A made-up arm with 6 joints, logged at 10 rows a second.
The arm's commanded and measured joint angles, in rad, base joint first. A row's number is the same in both.
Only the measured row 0 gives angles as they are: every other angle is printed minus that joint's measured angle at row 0.
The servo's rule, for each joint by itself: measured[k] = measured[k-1] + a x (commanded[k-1-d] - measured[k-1]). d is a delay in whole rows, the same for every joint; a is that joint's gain. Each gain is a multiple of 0.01, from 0.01 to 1. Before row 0 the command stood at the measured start. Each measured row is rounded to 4 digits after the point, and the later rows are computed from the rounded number. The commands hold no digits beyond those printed.
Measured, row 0:
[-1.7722 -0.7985 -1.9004 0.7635 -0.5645 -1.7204]
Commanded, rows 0 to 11:
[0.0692 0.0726 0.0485 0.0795 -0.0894 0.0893]
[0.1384 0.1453 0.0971 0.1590 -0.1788 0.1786]
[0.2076 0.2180 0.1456 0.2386 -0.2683 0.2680]
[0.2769 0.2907 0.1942 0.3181 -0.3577 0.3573]
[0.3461 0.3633 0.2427 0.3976 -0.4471 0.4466]
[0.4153 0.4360 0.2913 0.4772 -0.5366 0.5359]
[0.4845 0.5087 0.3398 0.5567 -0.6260 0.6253]
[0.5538 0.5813 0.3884 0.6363 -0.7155 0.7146]
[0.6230 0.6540 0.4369 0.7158 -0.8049 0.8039]
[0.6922 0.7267 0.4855 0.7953 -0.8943 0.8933]
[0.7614 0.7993 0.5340 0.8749 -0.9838 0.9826]
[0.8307 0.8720 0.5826 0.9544 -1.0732 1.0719]
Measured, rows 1 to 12:
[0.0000 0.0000 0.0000 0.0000 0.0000 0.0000]
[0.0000 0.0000 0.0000 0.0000 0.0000 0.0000]
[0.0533 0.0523 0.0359 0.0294 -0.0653 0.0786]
[0.1188 0.1193 0.0812 0.0774 -0.1482 0.1666]
[0.1872 0.1904 0.1289 0.1370 -0.2359 0.2558]
[0.2563 0.2626 0.1772 0.2040 -0.3248 0.3451]
[0.3254 0.3351 0.2257 0.2756 -0.4141 0.4344]
[0.3946 0.4077 0.2742 0.3502 -0.5035 0.5237]
[0.4638 0.4804 0.3227 0.4266 -0.5929 0.6131]
[0.5331 0.5530 0.3713 0.5042 -0.6824 0.7024]
[0.6023 0.6257 0.4198 0.5825 -0.7718 0.7917]
[0.6715 0.6984 0.4684 0.6612 -0.8612 0.8811]
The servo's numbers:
d 2
a 0.77 0.72 0.74 0.37 0.73 0.88

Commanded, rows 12 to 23:
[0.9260 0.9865 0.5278 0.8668 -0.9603 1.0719]
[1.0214 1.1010 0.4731 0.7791 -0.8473 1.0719]
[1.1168 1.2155 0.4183 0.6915 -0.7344 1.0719]
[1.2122 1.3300 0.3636 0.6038 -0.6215 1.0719]
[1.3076 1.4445 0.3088 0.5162 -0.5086 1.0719]
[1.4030 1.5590 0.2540 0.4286 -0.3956 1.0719]
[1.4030 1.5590 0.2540 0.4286 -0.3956 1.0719]
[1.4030 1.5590 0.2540 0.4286 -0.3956 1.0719]
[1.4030 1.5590 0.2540 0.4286 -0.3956 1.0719]
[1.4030 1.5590 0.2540 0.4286 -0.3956 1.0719]
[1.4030 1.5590 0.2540 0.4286 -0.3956 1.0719]
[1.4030 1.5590 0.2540 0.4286 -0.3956 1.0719]
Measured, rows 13 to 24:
[0.7407 0.7710 0.5169 0.7403 -0.9507 0.9704]
[0.8100 0.8437 0.5655 0.8195 -1.0401 1.0597]
[0.8993 0.9465 0.5376 0.8370 -0.9818 1.0704]
[0.9933 1.0577 0.4899 0.8156 -0.8836 1.0717]
[1.0884 1.1713 0.4369 0.7697 -0.7747 1.0719]
[1.1837 1.2856 0.3827 0.7083 -0.6629 1.0719]
[1.2791 1.4000 0.3280 0.6372 -0.5503 1.0719]
[1.3745 1.5145 0.2732 0.5600 -0.4374 1.0719]
[1.3964 1.5465 0.2590 0.5114 -0.4069 1.0719]
[1.4015 1.5555 0.2553 0.4808 -0.3987 1.0719]
[1.4027 1.5580 0.2543 0.4615 -0.3964 1.0719]
[1.4029 1.5587 0.2541 0.4493 -0.3958 1.0719]

